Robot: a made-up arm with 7 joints.
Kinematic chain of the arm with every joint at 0, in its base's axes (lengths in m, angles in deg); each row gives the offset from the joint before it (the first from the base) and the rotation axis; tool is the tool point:
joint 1: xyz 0 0 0.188 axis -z
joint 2: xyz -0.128 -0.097 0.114 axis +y
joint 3: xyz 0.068 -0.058 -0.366 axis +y
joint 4: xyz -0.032 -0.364 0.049 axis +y
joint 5: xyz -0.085 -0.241 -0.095 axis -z
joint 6: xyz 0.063 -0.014 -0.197 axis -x
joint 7: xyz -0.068 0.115 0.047 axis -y
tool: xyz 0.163 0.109 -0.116
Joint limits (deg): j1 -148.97..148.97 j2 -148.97..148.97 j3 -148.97..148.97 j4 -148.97..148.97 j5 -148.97..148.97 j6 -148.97..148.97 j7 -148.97..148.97
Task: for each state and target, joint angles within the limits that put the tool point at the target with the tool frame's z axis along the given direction. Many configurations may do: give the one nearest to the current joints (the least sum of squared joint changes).
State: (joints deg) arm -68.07 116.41 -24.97 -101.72 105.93 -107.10 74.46
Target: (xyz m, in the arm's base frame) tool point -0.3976 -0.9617 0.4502 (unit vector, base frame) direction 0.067 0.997 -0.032
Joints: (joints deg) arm -22.34 136.38 -29.79 -104.65 122.89 -98.34 83.26
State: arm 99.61 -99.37 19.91 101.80 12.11 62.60 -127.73
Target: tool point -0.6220 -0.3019 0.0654 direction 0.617 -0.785 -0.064
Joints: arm 48.46 -143.35 33.85 102.27 -5.38 38.53 -103.97
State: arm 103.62 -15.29 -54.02 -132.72 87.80 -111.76 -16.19
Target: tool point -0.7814 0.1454 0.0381 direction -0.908 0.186 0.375
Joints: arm 105.72 -30.50 -45.71 -123.41 47.79 -113.49 -33.90
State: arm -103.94 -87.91 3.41 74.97 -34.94 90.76 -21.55
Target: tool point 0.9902 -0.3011 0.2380 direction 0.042 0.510 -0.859
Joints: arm -84.04 -85.68 30.22 98.51 15.04 136.98 -67.60
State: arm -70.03 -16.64 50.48 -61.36 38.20 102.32 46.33
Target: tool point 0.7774 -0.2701 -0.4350 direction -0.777 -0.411 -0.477
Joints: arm -43.27 -28.35 57.40 -51.85 1.80 118.73 76.62
